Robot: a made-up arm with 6 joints. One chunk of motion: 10 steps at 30 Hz.
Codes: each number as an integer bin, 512 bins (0 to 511) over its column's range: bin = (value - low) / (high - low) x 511, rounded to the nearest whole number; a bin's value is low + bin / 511 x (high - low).
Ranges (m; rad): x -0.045..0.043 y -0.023..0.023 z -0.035..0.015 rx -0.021..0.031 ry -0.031..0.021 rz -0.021..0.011
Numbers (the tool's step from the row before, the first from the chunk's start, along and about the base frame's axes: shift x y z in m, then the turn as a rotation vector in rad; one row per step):
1: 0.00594 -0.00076 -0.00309 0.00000 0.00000 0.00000
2: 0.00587 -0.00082 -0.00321 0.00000 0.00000 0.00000
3: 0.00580 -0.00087 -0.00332 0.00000 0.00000 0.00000
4: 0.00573 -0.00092 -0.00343 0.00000 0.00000 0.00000
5: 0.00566 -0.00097 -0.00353 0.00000 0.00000 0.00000
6: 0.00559 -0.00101 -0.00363 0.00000 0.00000 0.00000
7: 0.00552 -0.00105 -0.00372 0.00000 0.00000 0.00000
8: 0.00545 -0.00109 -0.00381 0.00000 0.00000 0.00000
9: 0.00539 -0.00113 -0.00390 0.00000 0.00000 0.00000
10: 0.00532 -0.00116 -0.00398 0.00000 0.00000 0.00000
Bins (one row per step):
1: 296 247 326 206 305 335
2: 295 246 325 206 305 335
3: 295 246 324 206 305 335
4: 295 245 323 206 305 335
5: 294 245 322 206 305 335
6: 294 244 321 206 305 335
7: 293 244 320 206 305 335
8: 293 243 319 206 305 335
9: 293 243 318 206 305 335
10: 292 243 317 206 305 335

